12 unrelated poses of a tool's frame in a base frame.
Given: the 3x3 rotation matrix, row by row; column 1 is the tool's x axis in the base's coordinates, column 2 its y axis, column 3 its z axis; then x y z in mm. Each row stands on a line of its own.
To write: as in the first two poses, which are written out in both.
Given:
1:
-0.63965, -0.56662, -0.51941
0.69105, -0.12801, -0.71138
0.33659, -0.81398, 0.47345
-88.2, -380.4, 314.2
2:
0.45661, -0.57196, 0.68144
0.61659, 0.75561, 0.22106
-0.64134, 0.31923, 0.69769
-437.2, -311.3, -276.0
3:
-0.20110, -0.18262, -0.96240
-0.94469, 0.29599, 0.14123
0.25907, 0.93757, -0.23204
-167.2, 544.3, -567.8
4:
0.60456, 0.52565, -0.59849
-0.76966, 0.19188, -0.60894
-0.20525, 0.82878, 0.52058
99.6, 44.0, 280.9
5:
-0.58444, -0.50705, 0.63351
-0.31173, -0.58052, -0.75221
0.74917, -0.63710, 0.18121
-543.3, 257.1, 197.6
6:
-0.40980, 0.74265, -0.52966
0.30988, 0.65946, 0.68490
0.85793, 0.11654, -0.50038
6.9, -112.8, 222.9
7:
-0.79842, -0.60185, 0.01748
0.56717, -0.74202, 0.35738
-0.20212, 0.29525, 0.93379
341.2, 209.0, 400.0
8:
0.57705, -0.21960, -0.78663
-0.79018, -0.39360, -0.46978
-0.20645, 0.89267, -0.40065
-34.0, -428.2, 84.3
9:
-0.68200, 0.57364, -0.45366
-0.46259, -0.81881, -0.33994
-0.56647, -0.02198, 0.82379
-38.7, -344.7, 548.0
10:
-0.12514, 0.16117, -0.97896
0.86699, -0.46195, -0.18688
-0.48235, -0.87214, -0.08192
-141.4, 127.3, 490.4
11:
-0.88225, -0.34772, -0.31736
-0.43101, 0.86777, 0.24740
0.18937, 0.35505, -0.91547
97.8, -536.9, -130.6
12:
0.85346, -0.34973, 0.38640
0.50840, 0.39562, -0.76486
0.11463, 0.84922, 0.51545
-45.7, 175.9, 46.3
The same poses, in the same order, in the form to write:
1:
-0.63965, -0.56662, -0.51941
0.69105, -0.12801, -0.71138
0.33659, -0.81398, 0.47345
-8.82, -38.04, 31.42

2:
0.45661, -0.57196, 0.68144
0.61659, 0.75561, 0.22106
-0.64134, 0.31923, 0.69769
-43.72, -31.13, -27.60

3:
-0.20110, -0.18262, -0.96240
-0.94469, 0.29599, 0.14123
0.25907, 0.93757, -0.23204
-16.72, 54.43, -56.78

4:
0.60456, 0.52565, -0.59849
-0.76966, 0.19188, -0.60894
-0.20525, 0.82878, 0.52058
9.96, 4.40, 28.09

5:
-0.58444, -0.50705, 0.63351
-0.31173, -0.58052, -0.75221
0.74917, -0.63710, 0.18121
-54.33, 25.71, 19.76

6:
-0.40980, 0.74265, -0.52966
0.30988, 0.65946, 0.68490
0.85793, 0.11654, -0.50038
0.69, -11.28, 22.29

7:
-0.79842, -0.60185, 0.01748
0.56717, -0.74202, 0.35738
-0.20212, 0.29525, 0.93379
34.12, 20.90, 40.00

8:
0.57705, -0.21960, -0.78663
-0.79018, -0.39360, -0.46978
-0.20645, 0.89267, -0.40065
-3.40, -42.82, 8.43

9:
-0.68200, 0.57364, -0.45366
-0.46259, -0.81881, -0.33994
-0.56647, -0.02198, 0.82379
-3.87, -34.47, 54.80

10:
-0.12514, 0.16117, -0.97896
0.86699, -0.46195, -0.18688
-0.48235, -0.87214, -0.08192
-14.14, 12.73, 49.04

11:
-0.88225, -0.34772, -0.31736
-0.43101, 0.86777, 0.24740
0.18937, 0.35505, -0.91547
9.78, -53.69, -13.06

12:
0.85346, -0.34973, 0.38640
0.50840, 0.39562, -0.76486
0.11463, 0.84922, 0.51545
-4.57, 17.59, 4.63

